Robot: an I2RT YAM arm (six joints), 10 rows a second.
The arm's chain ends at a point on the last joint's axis. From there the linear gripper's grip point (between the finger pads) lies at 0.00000 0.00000 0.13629 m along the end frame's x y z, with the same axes.
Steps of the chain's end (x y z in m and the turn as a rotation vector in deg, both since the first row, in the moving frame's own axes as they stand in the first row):
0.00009, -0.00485, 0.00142, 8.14, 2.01, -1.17
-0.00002, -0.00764, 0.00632, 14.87, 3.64, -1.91
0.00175, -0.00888, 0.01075, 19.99, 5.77, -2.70
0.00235, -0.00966, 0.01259, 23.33, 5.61, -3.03
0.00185, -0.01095, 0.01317, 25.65, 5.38, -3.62
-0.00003, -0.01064, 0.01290, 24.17, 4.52, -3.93
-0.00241, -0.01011, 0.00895, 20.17, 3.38, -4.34
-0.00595, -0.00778, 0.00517, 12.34, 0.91, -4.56
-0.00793, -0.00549, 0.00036, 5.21, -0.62, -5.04
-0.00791, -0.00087, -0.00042, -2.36, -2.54, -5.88
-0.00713, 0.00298, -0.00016, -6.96, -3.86, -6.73
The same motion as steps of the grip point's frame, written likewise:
0.00466, -0.02419, -0.00004, 8.14, 2.01, -1.17
0.00795, -0.04273, 0.00148, 14.87, 3.64, -1.91
0.01406, -0.05569, 0.00186, 19.99, 5.77, -2.70
0.01386, -0.06387, 0.00081, 23.33, 5.61, -3.03
0.01230, -0.07022, -0.00084, 25.65, 5.38, -3.62
0.00845, -0.06670, 0.00055, 24.17, 4.52, -3.93
0.00366, -0.05733, 0.00036, 20.17, 3.38, -4.34
-0.00497, -0.03696, 0.00201, 12.34, 0.91, -4.56
-0.00995, -0.01779, -0.00021, 5.21, -0.62, -5.04
-0.01365, 0.00504, -0.00067, -2.36, -2.54, -5.88
-0.01529, 0.01998, -0.00147, -6.96, -3.86, -6.73

